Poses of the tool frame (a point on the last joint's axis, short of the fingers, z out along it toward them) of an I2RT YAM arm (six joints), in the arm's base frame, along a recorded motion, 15 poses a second.
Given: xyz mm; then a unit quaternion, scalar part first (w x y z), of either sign.
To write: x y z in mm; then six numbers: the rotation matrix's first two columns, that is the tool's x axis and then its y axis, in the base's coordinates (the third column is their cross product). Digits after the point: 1 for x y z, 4 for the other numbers.
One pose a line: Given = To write
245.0, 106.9, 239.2, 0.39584, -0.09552, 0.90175, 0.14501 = 245.0, 106.9, 239.2, -0.6684, -0.0575, -0.7416, -0.2871, 0.9397, 0.1859
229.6, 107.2, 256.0, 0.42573, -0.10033, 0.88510, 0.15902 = 229.6, 107.2, 256.0, -0.6174, -0.0422, -0.7855, -0.3130, 0.9293, 0.1961
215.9, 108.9, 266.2, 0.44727, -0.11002, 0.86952, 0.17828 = 215.9, 108.9, 266.2, -0.5757, -0.0319, -0.8170, -0.3508, 0.9122, 0.2116
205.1, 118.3, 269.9, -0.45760, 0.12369, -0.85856, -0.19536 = 205.1, 118.3, 269.9, -0.5506, -0.0336, -0.8341, -0.3912, 0.8931, 0.2223
